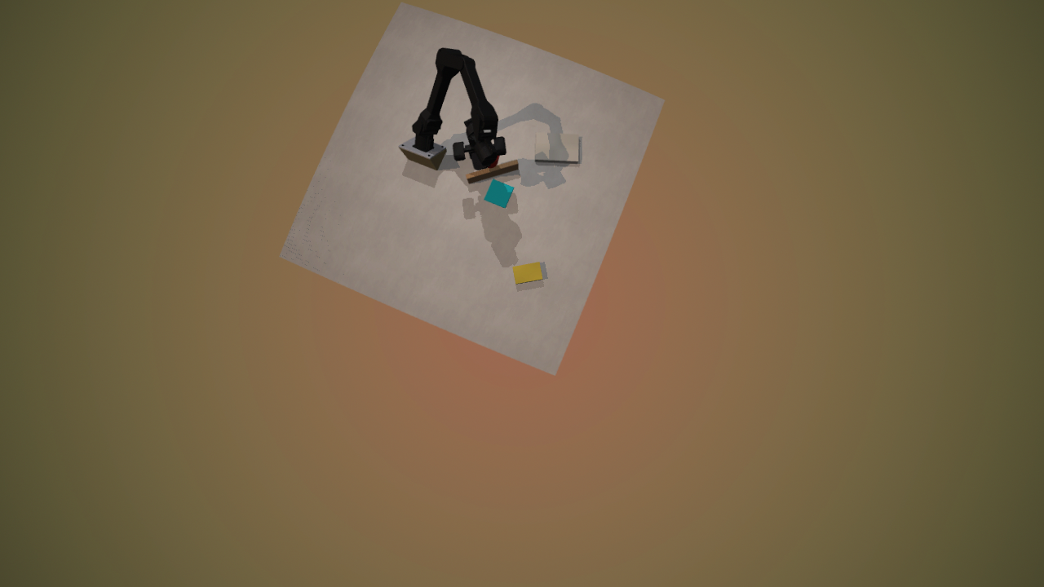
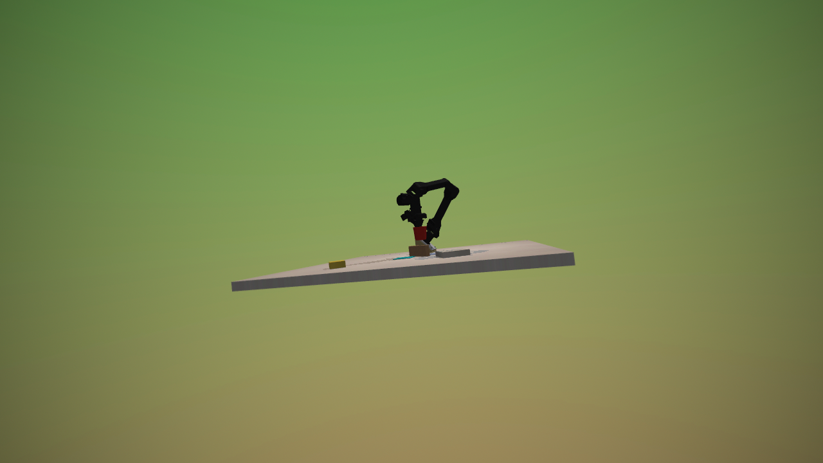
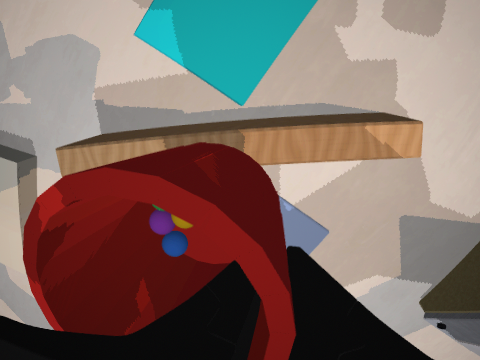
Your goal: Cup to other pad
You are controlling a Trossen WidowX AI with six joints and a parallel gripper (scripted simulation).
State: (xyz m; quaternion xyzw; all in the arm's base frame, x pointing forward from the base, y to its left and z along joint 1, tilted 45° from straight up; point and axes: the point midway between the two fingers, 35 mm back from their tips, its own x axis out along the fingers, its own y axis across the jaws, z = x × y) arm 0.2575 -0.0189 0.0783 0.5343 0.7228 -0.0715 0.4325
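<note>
Right now my gripper tip is 9 cm short of the teal pad, 6 cm to the left of it and 13 cm above it. The rest, counted from my gripper tip: wooden bar 4 cm ahead, 11 cm below; then red cup 3 cm ahead, 2 cm to the left; then light blue pad 2 cm behind, 6 cm to the left, 13 cm below.
</note>
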